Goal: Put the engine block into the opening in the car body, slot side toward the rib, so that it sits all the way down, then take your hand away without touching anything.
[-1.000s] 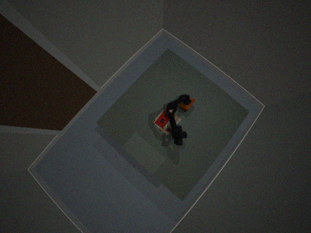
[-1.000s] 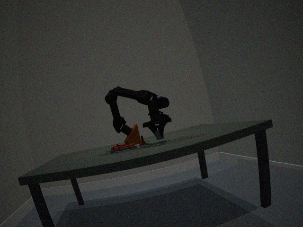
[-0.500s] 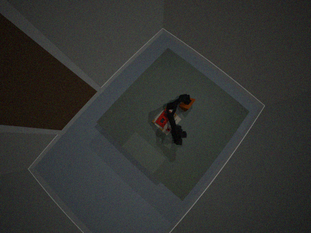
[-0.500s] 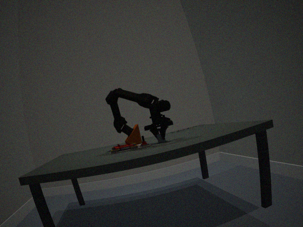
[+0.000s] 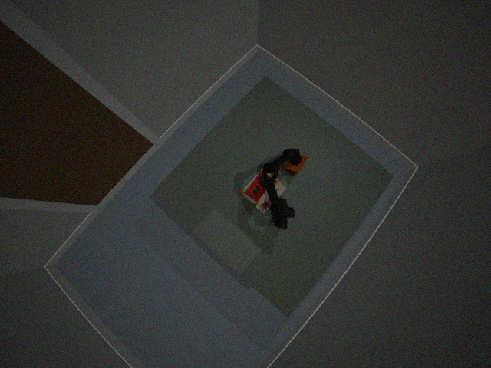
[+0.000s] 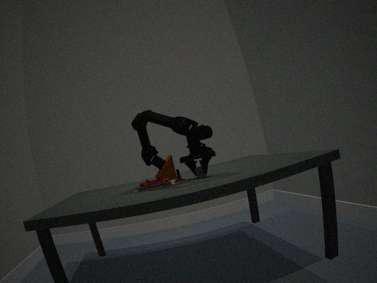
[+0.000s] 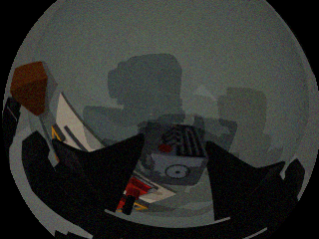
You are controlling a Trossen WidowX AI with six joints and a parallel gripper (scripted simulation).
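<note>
Right now my gripper tip is 10 mm short of the engine block and 10 mm below it.
</note>
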